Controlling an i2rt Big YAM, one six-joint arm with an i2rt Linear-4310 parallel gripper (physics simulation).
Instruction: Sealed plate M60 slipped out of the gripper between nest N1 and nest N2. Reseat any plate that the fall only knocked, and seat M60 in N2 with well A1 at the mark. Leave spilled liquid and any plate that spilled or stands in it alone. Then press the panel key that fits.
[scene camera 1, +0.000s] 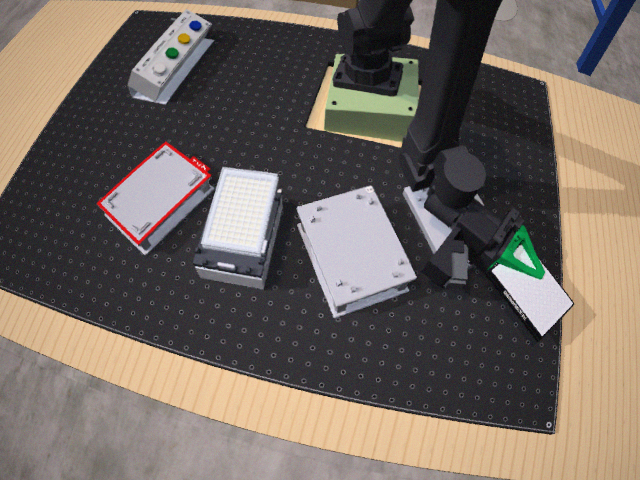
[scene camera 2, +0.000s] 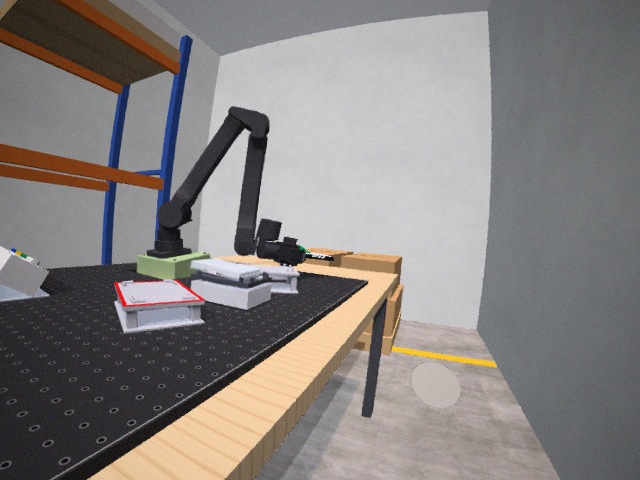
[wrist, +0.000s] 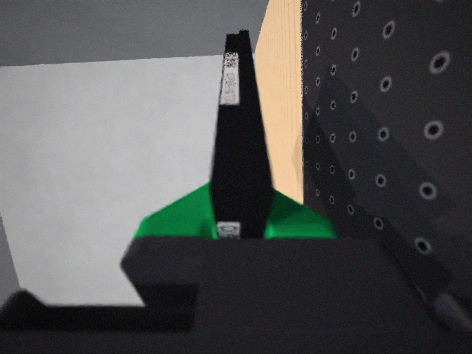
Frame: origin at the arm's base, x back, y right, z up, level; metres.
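Seen in the pictures: gripper, fingertip midpoint: (scene camera 1: 540, 277); arm's base at its link origin: (scene camera 1: 368, 77) (scene camera 2: 169, 254).
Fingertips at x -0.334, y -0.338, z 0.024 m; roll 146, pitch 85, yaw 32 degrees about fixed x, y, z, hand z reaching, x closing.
Note:
Offsets run from my fingertips to a thing's top centre. "pt": to the spot under its first point.
My gripper (scene camera 1: 521, 254) (wrist: 236, 177) with green fingers is shut on a black-sided plate with a white top, M60 by the task. The plate {dx -0.021, dy +0.013, dz +0.011 m} (scene camera 1: 537, 299) (scene camera 2: 320, 255) (wrist: 241, 145) is held in the air over the mat's right edge. Its labels are too blurred to read. A pale plate with cream wells {dx -0.019, dy +0.449, dz +0.002 m} (scene camera 1: 240, 209) rests on a dark-topped block {pt dx -0.106, dy +0.432, dz -0.046 m} (scene camera 1: 232, 276); whether it sits flush is unclear. A flat grey nest {dx -0.011, dy +0.279, dz -0.016 m} (scene camera 1: 356, 245) stands right of it. Another pale nest {dx +0.100, dy +0.131, dz -0.052 m} (scene camera 1: 426, 219) is partly hidden under the arm. The nest names are not readable. Spilled liquid does not show in scene camera 1.
A red-bordered stand (scene camera 1: 155, 191) (scene camera 2: 160, 293) stands left of the block. A sloped panel {dx +0.316, dy +0.755, dz +0.005 m} (scene camera 1: 149, 85) at the back left carries white {dx +0.240, dy +0.735, dz -0.004 m} (scene camera 1: 159, 69), green {dx +0.290, dy +0.734, dz -0.004 m} (scene camera 1: 172, 53), yellow {dx +0.340, dy +0.732, dz -0.004 m} (scene camera 1: 184, 38) and blue {dx +0.390, dy +0.731, dz -0.004 m} (scene camera 1: 195, 25) keys. The arm's green base (scene camera 1: 361, 121) (scene camera 2: 170, 266) is at the back.

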